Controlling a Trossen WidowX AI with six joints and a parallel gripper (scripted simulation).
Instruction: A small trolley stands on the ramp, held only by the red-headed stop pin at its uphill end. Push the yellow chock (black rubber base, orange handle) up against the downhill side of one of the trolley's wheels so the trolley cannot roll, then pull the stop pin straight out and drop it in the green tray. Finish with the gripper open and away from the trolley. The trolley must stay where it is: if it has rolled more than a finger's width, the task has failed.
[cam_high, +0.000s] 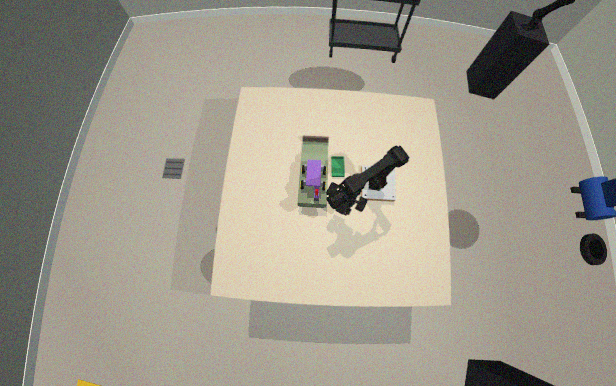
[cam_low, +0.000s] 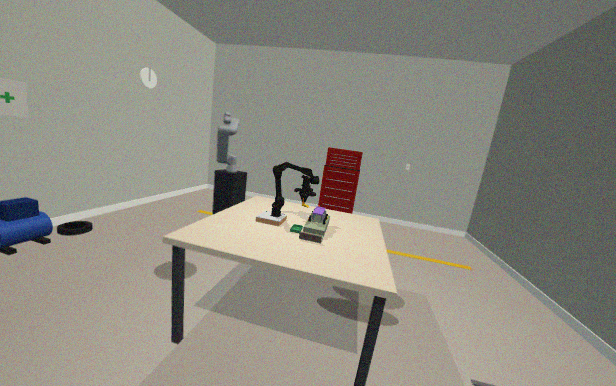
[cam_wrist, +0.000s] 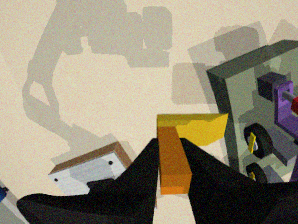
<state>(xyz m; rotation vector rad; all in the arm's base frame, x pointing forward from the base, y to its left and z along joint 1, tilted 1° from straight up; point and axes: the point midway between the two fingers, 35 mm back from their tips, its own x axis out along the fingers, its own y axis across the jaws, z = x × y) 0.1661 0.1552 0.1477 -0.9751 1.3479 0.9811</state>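
The red-headed stop pin is 14 cm ahead of my gripper tip, 3 cm below it and 2 cm to the right of it. Round my gripper tip: yellow chock 2 cm ahead, 1 cm to the right, 1 cm below; purple trolley 17 cm ahead, 12 cm to the right, 5 cm below; green tray 23 cm to the right, 16 cm below, 5 cm ahead.
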